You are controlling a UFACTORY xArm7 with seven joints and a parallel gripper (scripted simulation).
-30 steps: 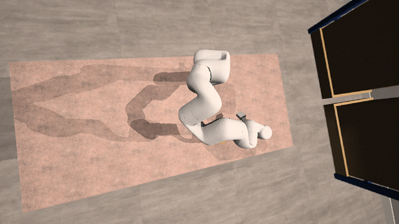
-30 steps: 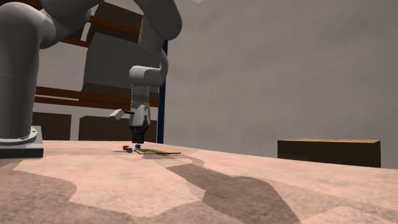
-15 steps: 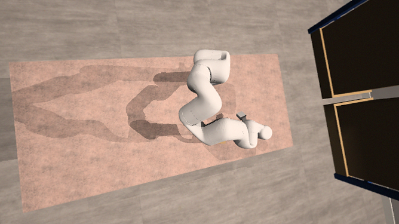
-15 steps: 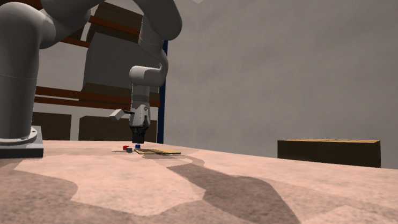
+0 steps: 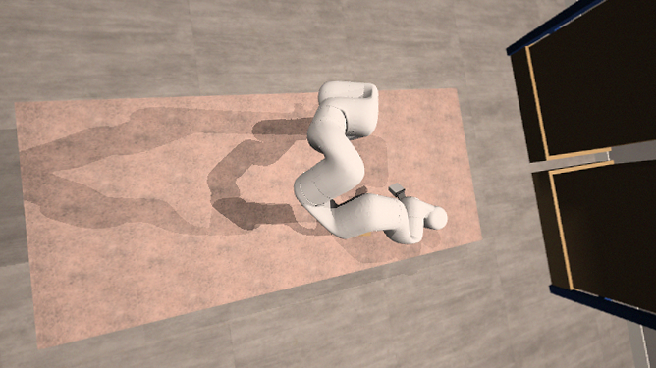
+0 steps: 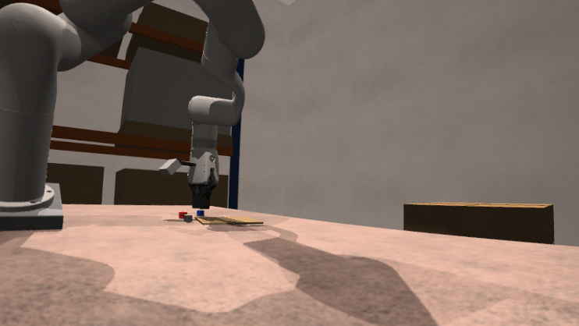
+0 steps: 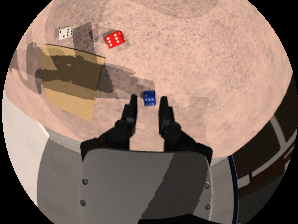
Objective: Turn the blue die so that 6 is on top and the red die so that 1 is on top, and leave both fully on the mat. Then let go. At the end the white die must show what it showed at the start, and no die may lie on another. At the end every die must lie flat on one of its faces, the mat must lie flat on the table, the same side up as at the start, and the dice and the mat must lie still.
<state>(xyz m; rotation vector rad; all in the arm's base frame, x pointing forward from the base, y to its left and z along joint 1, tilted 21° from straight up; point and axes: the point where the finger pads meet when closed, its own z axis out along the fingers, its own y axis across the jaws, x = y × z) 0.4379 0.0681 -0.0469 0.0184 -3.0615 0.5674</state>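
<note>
The blue die lies 3 cm below my hand. Round my hand: tan mat: 2 cm behind, 15 cm to the right, 4 cm below; then red die: 8 cm behind, 4 cm to the right, 3 cm below; then white die: 11 cm behind, 12 cm to the right, 3 cm below.
</note>
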